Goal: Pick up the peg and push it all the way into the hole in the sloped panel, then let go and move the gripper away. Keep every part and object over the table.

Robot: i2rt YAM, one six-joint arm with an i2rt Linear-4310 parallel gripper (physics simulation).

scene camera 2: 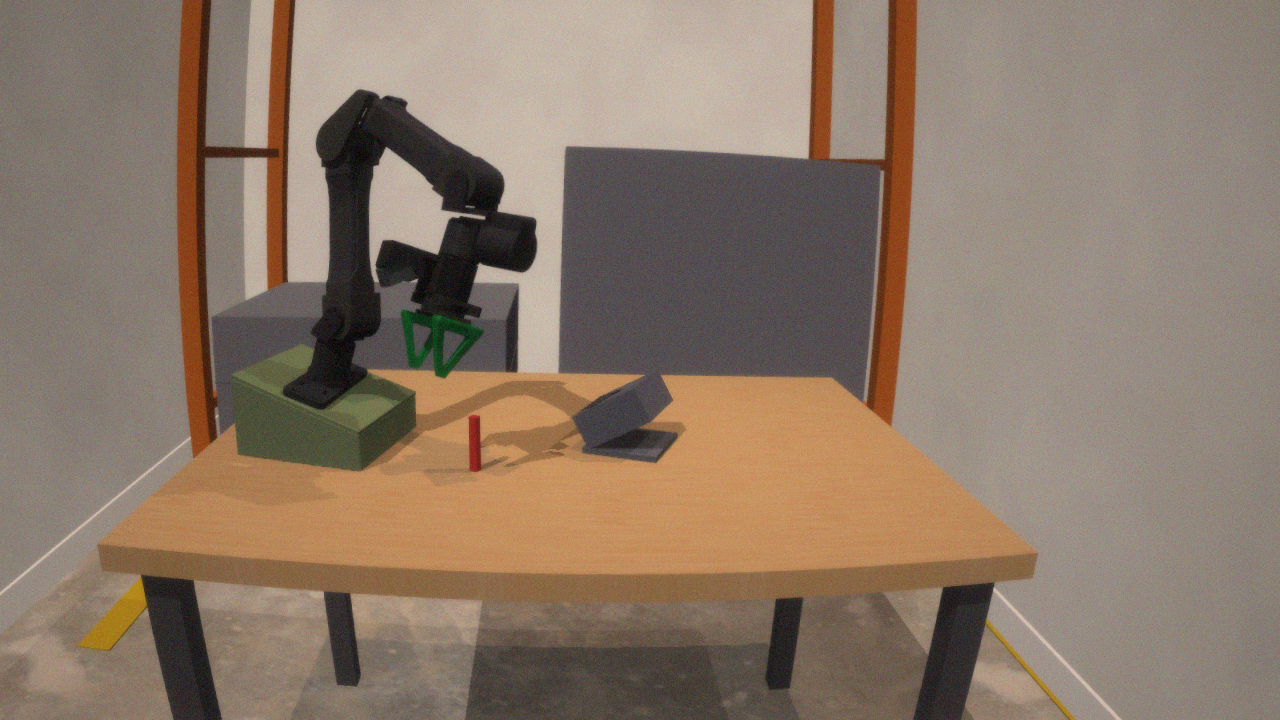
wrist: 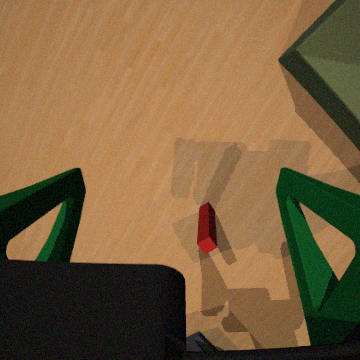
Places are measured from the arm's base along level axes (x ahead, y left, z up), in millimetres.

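Where they show: gripper, fingertip midpoint: (scene camera 2: 426, 372) (wrist: 180, 178); arm's base at its link origin: (scene camera 2: 326, 384).
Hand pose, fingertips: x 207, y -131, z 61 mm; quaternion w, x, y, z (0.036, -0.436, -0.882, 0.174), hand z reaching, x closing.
Observation:
Things, the pixels of their centre, and the offset from my fingertips. Level surfaces: height alone.
- red peg at the middle of its body: (wrist: 206, 224) (scene camera 2: 474, 443) dy +60, dx +52, dz -114 mm
- grey sloped panel at the middle of its body: (scene camera 2: 627, 411) dy +218, dx +256, dz -100 mm
- wooden table at its surface level: dz -154 mm
The red peg (scene camera 2: 475, 443) (wrist: 206, 227) stands upright on the table. My gripper (scene camera 2: 429, 368) (wrist: 180, 178) is open and empty, its green fingers well above the table. In the wrist view the peg shows between the two fingers, lower than the tips and a little right of the middle. The grey sloped panel (scene camera 2: 626, 411) stands on a flat base to the right of the peg; in the wrist view a small dark corner of it (wrist: 200, 342) shows at the bottom edge. The hole in the panel cannot be made out in either view.
The arm is mounted on a green block (scene camera 2: 299, 433) (wrist: 330, 65) at the left of the wooden table (scene camera 2: 760, 519). Grey boxes and orange posts stand behind the table. Shadows of the arm fall around the peg.

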